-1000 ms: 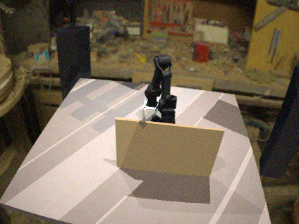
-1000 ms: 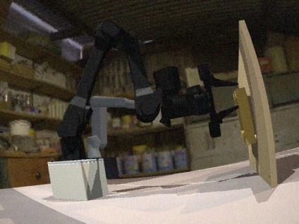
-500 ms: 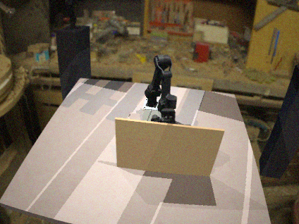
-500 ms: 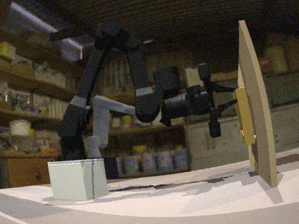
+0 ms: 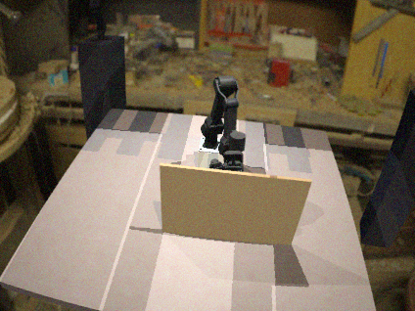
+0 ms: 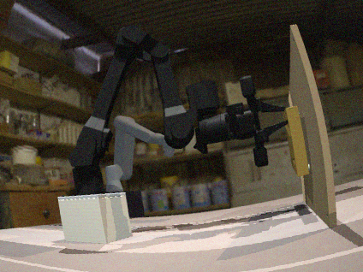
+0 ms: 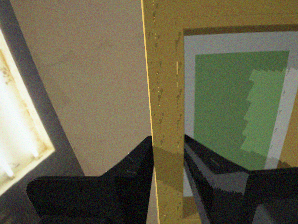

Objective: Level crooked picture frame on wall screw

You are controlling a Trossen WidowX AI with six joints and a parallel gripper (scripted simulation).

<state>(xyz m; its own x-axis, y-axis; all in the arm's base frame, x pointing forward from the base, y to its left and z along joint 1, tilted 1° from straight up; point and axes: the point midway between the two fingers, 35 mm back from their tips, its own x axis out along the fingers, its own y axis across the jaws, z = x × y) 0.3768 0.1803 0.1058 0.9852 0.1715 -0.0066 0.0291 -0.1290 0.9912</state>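
The picture frame lies 50 mm below my gripper tip and 10 mm to the left of it. The rest, counted from my gripper tip: tan wall board 60 mm below, 20 mm ahead, 10 mm to the left.
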